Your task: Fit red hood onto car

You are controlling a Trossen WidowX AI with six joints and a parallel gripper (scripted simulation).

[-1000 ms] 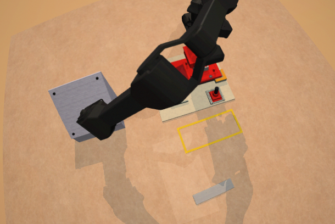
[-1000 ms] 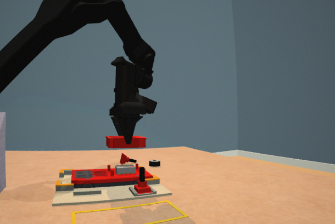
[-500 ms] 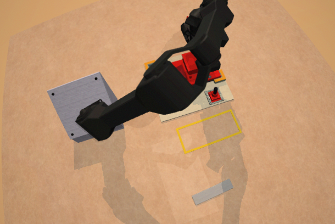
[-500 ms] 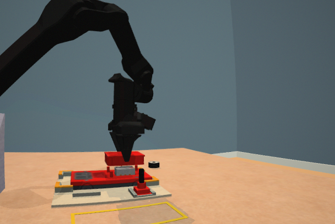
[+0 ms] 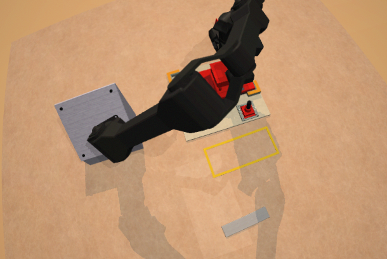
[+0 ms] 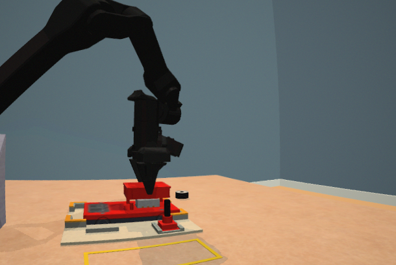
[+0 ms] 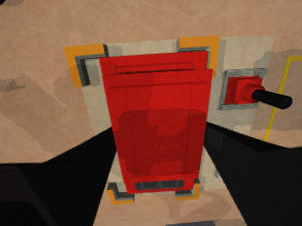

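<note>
Now: the grey engine block 30 mm below my gripper tip. Also, from my gripper tip: beige jig plate 50 mm below, 40 mm behind, 10 mm to the right; then red hood 10 mm above; then black wheel 170 mm ahead, 130 mm to the left, 50 mm below.
</note>
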